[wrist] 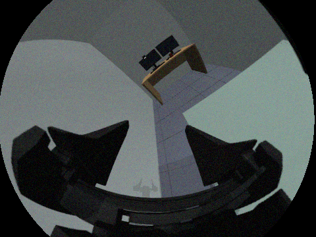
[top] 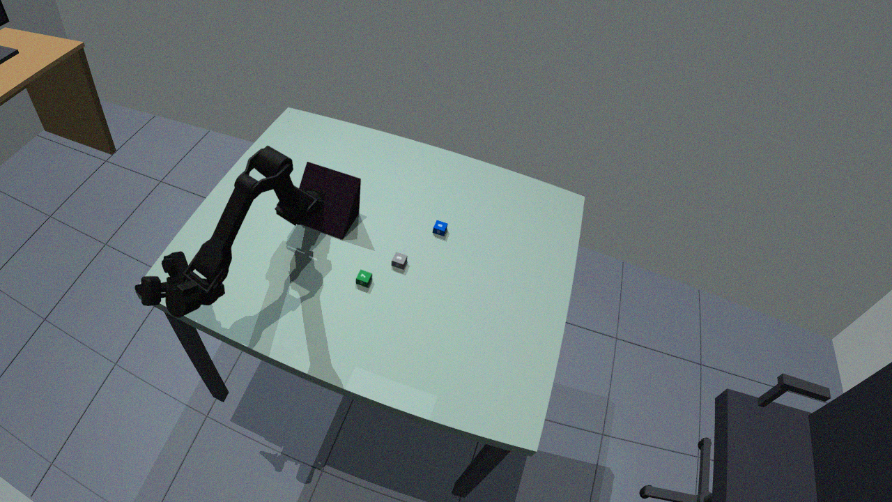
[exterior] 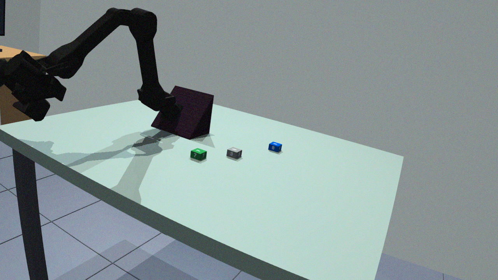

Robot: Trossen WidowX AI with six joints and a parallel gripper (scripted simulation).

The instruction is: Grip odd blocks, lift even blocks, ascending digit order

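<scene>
The grey block lies 490 mm ahead of my gripper tip, 440 mm to the left of it and 120 mm below it. Also, from my gripper tip: green block: 430 mm ahead, 350 mm to the left, 120 mm below; blue block: 550 mm ahead, 590 mm to the left, 120 mm below.
</scene>
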